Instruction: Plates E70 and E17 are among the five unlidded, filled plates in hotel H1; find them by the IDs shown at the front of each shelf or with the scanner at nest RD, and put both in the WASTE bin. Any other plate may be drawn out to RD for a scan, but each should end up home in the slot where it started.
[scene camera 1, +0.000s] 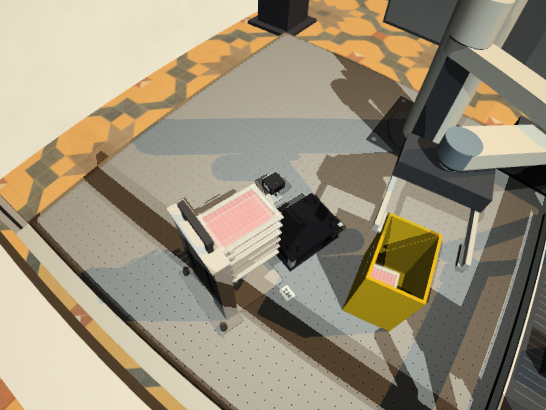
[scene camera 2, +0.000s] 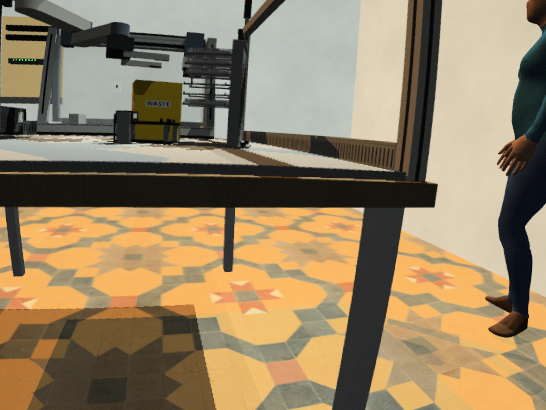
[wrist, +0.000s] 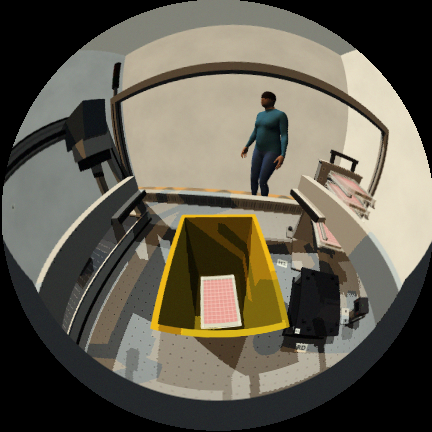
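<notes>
My gripper is open and empty, its fingers wide apart above the yellow WASTE bin. A filled pink plate lies inside the bin, below the rim; its ID does not show. Hotel H1 holds several stacked plates, the top one pink and filled. Their IDs are not readable. The black nest RD bears no plate.
A small black scanner stands beside the nest. The arm's column rises behind the bin. The hotel has a dark handle on top. A person stands beyond the table.
</notes>
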